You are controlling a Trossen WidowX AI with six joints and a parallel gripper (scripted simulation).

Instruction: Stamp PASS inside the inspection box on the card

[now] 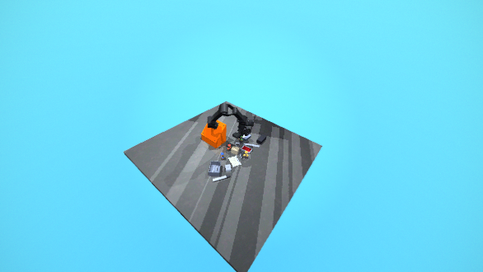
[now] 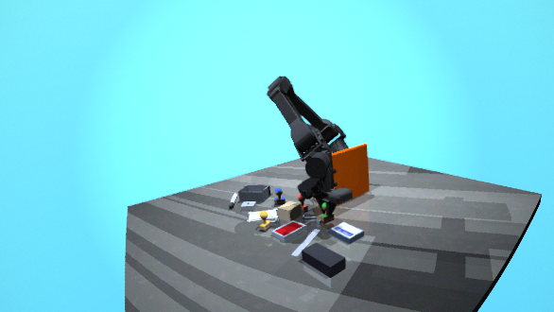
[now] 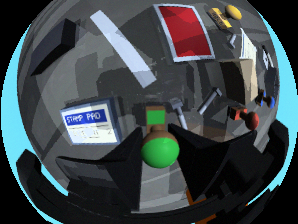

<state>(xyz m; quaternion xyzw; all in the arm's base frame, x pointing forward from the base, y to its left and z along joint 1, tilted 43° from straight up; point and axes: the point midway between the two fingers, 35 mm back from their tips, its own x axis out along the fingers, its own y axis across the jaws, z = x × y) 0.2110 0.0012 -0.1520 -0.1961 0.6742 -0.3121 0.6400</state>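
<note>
My gripper tip is 110 mm short of the red ink pad, 70 mm to the left of it and 30 mm above it. Round my gripper tip: green-knobbed PASS stamp right at my gripper tip; blue-and-white box 90 mm to the left, 20 mm below, 10 mm ahead; grey strip 110 mm ahead, 40 mm below, 20 mm to the left.
</note>
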